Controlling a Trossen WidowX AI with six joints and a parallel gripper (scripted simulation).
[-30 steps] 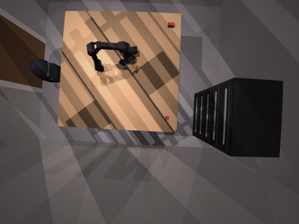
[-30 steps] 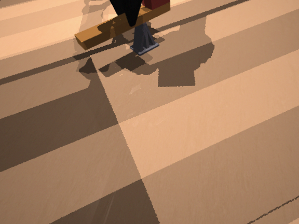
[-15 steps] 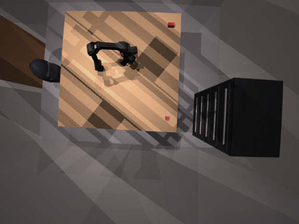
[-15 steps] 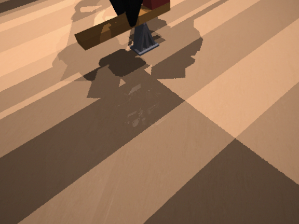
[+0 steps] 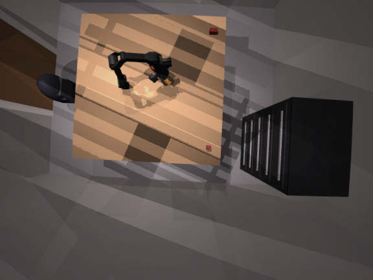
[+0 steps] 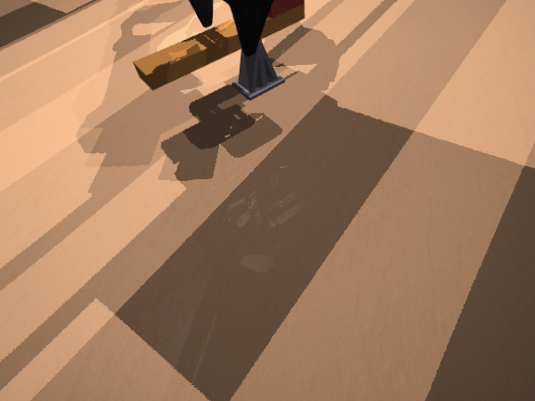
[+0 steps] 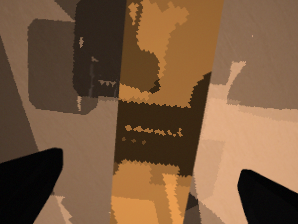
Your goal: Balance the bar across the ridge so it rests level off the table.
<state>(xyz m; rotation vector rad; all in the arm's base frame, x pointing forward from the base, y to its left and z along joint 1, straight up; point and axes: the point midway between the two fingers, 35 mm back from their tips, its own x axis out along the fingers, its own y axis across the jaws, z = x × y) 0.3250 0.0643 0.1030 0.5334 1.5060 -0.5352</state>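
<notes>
My gripper tip is 40 mm above the dark blue-grey ridge, 20 mm to the right of it and 20 mm past it.
</notes>
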